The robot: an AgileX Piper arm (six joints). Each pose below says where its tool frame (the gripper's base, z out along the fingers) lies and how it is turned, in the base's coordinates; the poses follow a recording.
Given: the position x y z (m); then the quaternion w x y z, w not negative.
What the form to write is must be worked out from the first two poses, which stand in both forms.
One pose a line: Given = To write
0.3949, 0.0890, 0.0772, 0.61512, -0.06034, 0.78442, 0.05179 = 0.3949, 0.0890, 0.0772, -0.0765, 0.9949, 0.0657, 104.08
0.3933, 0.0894, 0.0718, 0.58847, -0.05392, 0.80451, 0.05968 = 0.3933, 0.0894, 0.0718, -0.0667, 0.9950, 0.0738, 107.90
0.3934, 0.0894, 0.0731, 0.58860, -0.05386, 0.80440, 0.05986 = 0.3934, 0.0894, 0.0731, -0.0666, 0.9950, 0.0740, 107.88
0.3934, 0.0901, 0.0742, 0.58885, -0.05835, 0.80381, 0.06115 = 0.3934, 0.0901, 0.0742, -0.0722, 0.9945, 0.0757, 107.85
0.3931, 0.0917, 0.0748, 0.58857, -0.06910, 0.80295, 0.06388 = 0.3931, 0.0917, 0.0748, -0.0855, 0.9932, 0.0790, 107.89
